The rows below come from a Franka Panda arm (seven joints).
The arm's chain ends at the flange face. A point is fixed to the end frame.
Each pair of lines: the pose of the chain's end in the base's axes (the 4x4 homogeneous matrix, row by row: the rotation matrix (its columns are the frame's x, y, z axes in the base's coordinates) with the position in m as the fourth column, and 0 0 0 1 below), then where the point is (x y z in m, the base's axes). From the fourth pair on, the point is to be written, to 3 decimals.
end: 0.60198 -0.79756 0.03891 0.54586; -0.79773 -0.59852 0.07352 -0.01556; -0.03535 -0.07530 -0.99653 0.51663; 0 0 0 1
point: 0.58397 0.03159 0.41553
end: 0.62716 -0.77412 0.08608 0.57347; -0.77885 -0.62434 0.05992 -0.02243; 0.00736 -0.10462 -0.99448 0.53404; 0 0 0 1
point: 0.61509 0.02439 0.43418
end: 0.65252 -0.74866 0.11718 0.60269; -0.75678 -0.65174 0.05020 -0.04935; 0.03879 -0.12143 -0.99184 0.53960; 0 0 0 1
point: 0.64601 -0.00240 0.44052
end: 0.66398 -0.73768 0.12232 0.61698; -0.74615 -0.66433 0.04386 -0.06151; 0.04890 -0.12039 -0.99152 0.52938; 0 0 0 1
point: 0.660 -0.015 0.430
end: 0.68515 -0.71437 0.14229 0.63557; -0.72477 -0.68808 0.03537 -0.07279; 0.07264 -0.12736 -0.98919 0.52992; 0 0 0 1
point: 0.679 -0.026 0.431
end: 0.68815 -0.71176 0.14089 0.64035; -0.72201 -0.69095 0.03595 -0.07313; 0.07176 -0.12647 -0.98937 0.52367; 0 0 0 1
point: 0.684 -0.026 0.425
